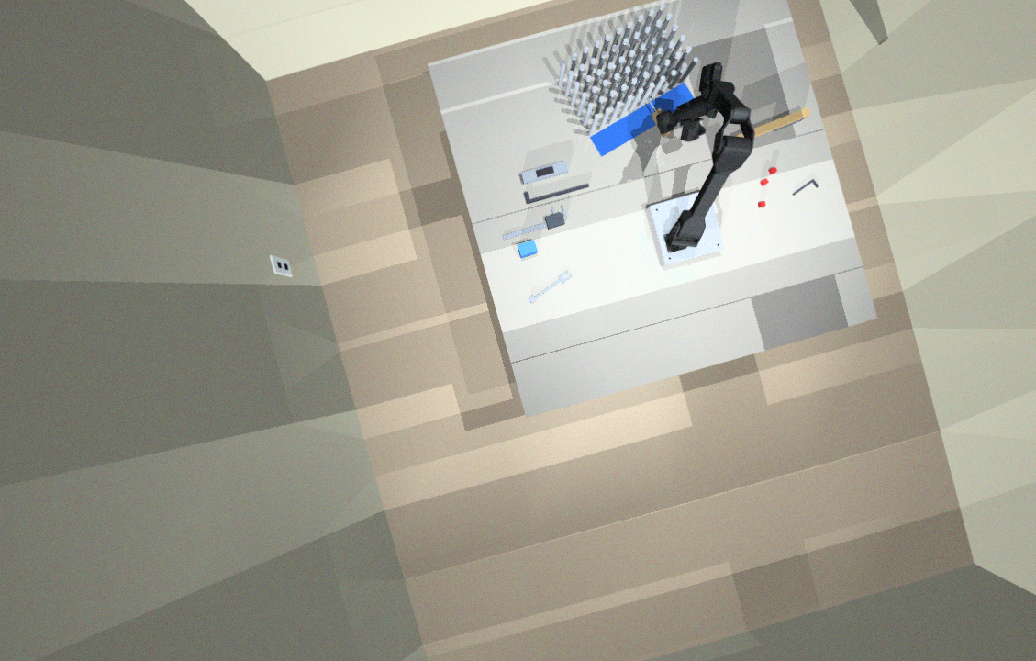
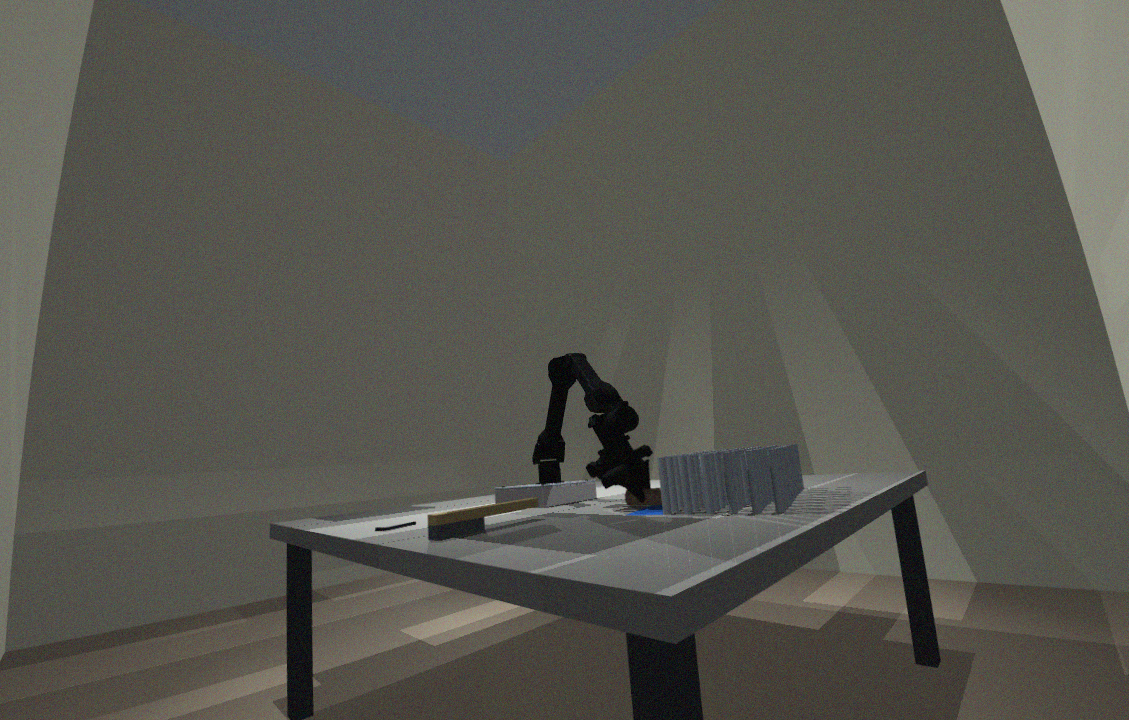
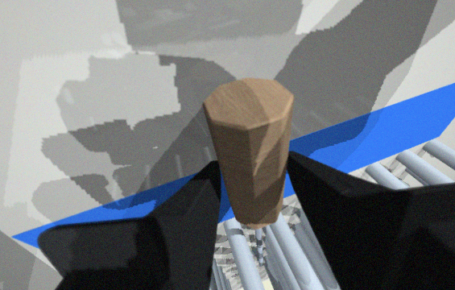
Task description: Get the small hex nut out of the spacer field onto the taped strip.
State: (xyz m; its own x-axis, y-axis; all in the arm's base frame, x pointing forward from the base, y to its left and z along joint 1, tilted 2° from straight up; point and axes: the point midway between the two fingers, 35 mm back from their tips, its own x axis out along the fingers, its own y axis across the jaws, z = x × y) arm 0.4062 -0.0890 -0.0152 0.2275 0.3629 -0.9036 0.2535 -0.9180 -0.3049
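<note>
The blue taped strip lies 5 cm to the left of my gripper tip, 4 cm ahead of it and 2 cm below it. From my gripper tip the other things lie so: wooden-handled pick (10 cm ahead, 3 cm to the left); then grey bar (44 cm to the left, 6 cm behind); then blue block (57 cm to the left, 31 cm behind).
</note>
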